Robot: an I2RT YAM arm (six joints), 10 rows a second.
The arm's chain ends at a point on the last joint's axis. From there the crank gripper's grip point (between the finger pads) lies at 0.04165 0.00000 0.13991 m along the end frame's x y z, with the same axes.
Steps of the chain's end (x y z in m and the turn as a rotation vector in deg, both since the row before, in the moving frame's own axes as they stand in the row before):
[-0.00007, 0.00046, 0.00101, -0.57, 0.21, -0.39]
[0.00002, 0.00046, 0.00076, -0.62, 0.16, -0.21]
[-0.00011, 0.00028, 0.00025, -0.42, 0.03, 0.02]
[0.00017, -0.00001, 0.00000, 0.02, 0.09, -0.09]
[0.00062, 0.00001, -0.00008, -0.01, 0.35, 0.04]
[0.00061, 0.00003, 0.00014, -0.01, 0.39, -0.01]
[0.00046, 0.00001, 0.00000, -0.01, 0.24, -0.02]
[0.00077, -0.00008, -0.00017, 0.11, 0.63, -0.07]
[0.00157, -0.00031, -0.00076, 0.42, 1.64, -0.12]
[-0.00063, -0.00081, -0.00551, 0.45, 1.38, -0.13]
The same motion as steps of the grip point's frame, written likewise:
[0.00045, 0.00157, 0.00085, -0.57, 0.21, -0.39]
[0.00041, 0.00182, 0.00064, -0.62, 0.16, -0.21]
[-0.00004, 0.00132, 0.00022, -0.42, 0.03, 0.02]
[0.00039, -0.00012, -0.00007, 0.02, 0.09, -0.09]
[0.00147, 0.00006, -0.00034, -0.01, 0.35, 0.04]
[0.00156, 0.00005, -0.00015, -0.01, 0.39, -0.01]
[0.00105, 0.00002, -0.00018, -0.01, 0.24, -0.02]
[0.00231, -0.00040, -0.00064, 0.11, 0.63, -0.07]
[0.00556, -0.00142, -0.00201, 0.42, 1.64, -0.12]
[0.00273, -0.00200, -0.00656, 0.45, 1.38, -0.13]

